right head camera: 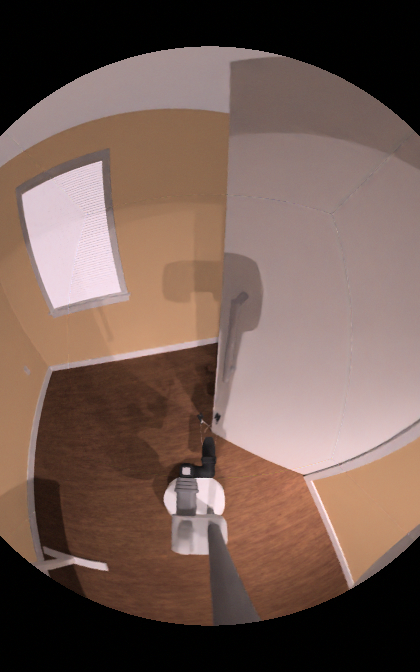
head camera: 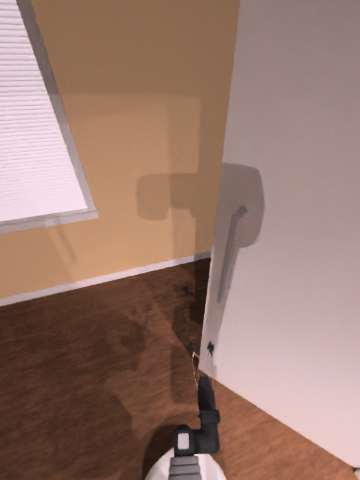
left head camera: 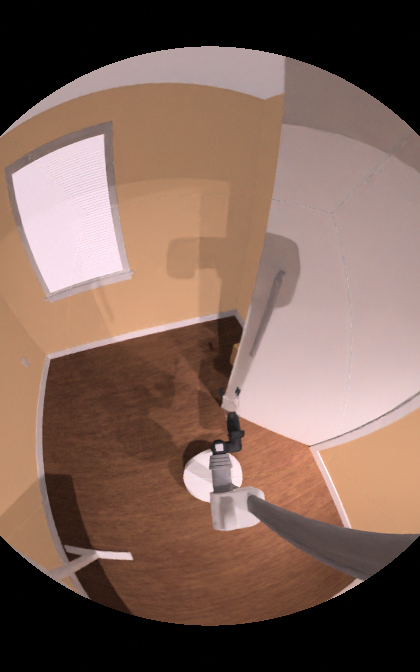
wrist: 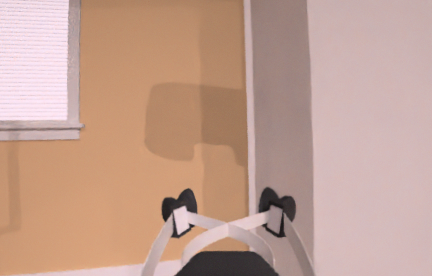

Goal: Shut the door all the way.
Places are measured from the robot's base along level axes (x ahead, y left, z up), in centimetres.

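Pixels of known places: gripper, fingertip midpoint: [head camera: 200,341] [wrist: 228,203].
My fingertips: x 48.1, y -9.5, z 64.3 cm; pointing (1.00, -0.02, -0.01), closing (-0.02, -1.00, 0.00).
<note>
Ahead of a thing's pixels: the offset from my fingertips to its middle. "spot": to the spot under its first point. Level surfaces: height alone.
The white door [head camera: 300,200] [left head camera: 310,225] [right head camera: 295,300] [wrist: 370,125] stands open at an angle, its free edge on the left. Its long grey handle {spot: dy -5.8, dx -0.1, dz +50.4 cm} [head camera: 229,260] [left head camera: 267,315] [right head camera: 233,335] is upright near that edge and does not show in the wrist view. My gripper [head camera: 201,348] [left head camera: 230,392] [right head camera: 209,418] [wrist: 228,203] is open with nothing between the fingers. It is low, by the door's free edge: in the wrist view the edge lies between the two fingertips, the right one in front of the door and the left one past it. Contact cannot be told.
An orange wall [head camera: 135,135] [left head camera: 165,210] [wrist: 120,200] with a blind-covered window {spot: dy +91.0, dx +94.3, dz +73.3 cm} [head camera: 35,130] [left head camera: 70,215] stands at the back left. Brown wood floor {dz -67.1 cm} [head camera: 75,360] lies around my round white base [left head camera: 197,480]. White pieces [left head camera: 115,555] [right head camera: 90,565] show at lower left. Another orange wall [left head camera: 380,480] is at right.
</note>
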